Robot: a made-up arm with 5 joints. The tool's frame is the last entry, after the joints. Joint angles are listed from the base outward.
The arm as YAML. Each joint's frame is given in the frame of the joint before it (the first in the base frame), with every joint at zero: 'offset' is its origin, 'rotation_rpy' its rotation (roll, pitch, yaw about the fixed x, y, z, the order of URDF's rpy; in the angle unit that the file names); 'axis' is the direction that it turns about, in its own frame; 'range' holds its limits. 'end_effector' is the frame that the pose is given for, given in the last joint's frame.
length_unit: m
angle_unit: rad
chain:
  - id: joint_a
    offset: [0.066, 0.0, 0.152]
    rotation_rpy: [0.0, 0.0, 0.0]
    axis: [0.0, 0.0, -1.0]
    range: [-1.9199, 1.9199]
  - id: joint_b
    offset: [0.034, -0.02, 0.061]
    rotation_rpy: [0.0, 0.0, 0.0]
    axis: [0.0, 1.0, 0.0]
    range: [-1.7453, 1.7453]
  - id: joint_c
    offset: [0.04, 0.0, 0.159]
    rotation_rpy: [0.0, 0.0, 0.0]
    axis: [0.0, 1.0, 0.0]
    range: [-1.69, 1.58]
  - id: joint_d
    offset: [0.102, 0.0, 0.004]
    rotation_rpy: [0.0, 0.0, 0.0]
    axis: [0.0, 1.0, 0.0]
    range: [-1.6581, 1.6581]
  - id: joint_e
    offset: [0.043, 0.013, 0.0]
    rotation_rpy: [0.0, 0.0, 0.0]
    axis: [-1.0, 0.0, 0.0]
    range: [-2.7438, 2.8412]
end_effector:
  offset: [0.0, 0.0, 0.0]
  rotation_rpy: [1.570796, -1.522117, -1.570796]
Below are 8 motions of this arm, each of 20 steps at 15 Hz.
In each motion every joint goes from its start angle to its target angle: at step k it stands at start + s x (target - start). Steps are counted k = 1, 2, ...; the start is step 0. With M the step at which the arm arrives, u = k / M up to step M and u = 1 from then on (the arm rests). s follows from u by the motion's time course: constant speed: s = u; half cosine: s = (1 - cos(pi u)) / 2; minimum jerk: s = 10 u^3 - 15 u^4 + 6 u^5.
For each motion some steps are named. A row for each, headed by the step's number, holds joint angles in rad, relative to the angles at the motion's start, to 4 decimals.
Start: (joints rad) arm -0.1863 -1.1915 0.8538 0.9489 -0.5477
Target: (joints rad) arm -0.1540 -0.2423 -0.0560 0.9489 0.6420
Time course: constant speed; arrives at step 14
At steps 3, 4, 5, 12, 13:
3: 0.0069 0.2034 -0.1950 0.0000 0.2549
4: 0.0092 0.2712 -0.2599 0.0000 0.3399
5: 0.0115 0.3390 -0.3249 0.0000 0.4249
12: 0.0277 0.8136 -0.7798 0.0000 1.0197
13: 0.0300 0.8814 -0.8448 0.0000 1.1047

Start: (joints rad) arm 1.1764 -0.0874 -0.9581 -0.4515 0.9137
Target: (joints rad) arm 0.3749 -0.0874 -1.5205 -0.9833 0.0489
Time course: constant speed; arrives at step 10
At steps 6, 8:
6: -0.4809 0.0000 -0.3374 -0.3191 -0.5189
8: -0.6412 0.0000 -0.4499 -0.4254 -0.6918

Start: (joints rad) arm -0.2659 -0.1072 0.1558 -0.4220 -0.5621
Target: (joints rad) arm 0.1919 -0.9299 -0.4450 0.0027 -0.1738
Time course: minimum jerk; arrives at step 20
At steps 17, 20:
17: 0.4456 -0.8008 -0.5848 0.4134 0.3780
20: 0.4578 -0.8227 -0.6008 0.4247 0.3883

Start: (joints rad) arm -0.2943 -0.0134 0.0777 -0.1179 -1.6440
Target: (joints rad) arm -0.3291 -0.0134 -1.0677 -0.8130 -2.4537
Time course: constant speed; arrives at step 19
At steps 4, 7, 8, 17, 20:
4: -0.0073 0.0000 -0.2411 -0.1463 -0.1705
7: -0.0128 0.0000 -0.4220 -0.2561 -0.2983
8: -0.0147 0.0000 -0.4823 -0.2927 -0.3409
17: -0.0311 0.0000 -1.0248 -0.6219 -0.7245
20: -0.0348 0.0000 -1.1454 -0.6951 -0.8097

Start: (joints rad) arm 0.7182 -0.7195 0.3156 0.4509 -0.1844
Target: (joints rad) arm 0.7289 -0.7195 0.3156 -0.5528 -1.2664
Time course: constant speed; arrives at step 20
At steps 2, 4, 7, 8, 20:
2: 0.0011 0.0000 0.0000 -0.1004 -0.1082
4: 0.0021 0.0000 0.0000 -0.2007 -0.2164
7: 0.0037 0.0000 0.0000 -0.3513 -0.3787
8: 0.0043 0.0000 0.0000 -0.4015 -0.4328
20: 0.0107 0.0000 0.0000 -1.0037 -1.0820

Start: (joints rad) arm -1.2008 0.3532 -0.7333 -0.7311 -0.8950
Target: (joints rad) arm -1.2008 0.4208 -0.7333 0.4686 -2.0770
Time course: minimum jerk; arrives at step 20
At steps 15, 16, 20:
15: 0.0000 0.0606 0.0000 1.0755 -1.0596
16: 0.0000 0.0637 0.0000 1.1302 -1.1135
20: 0.0000 0.0676 0.0000 1.1997 -1.1820

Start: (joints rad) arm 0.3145 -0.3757 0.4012 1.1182 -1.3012
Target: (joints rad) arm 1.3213 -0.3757 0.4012 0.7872 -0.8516
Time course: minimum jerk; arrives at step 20
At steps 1, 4, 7, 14, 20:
1: 0.0012 0.0000 0.0000 -0.0004 0.0005
4: 0.0583 0.0000 0.0000 -0.0192 0.0260
7: 0.2368 0.0000 0.0000 -0.0778 0.1057
14: 0.8426 0.0000 0.0000 -0.2770 0.3763
20: 1.0068 0.0000 0.0000 -0.3310 0.4496

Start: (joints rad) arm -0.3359 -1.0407 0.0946 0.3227 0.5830
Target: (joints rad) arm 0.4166 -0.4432 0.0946 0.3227 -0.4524
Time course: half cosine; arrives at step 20
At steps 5, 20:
5: 0.1102 0.0875 0.0000 0.0000 -0.1516
20: 0.7525 0.5975 0.0000 0.0000 -1.0354

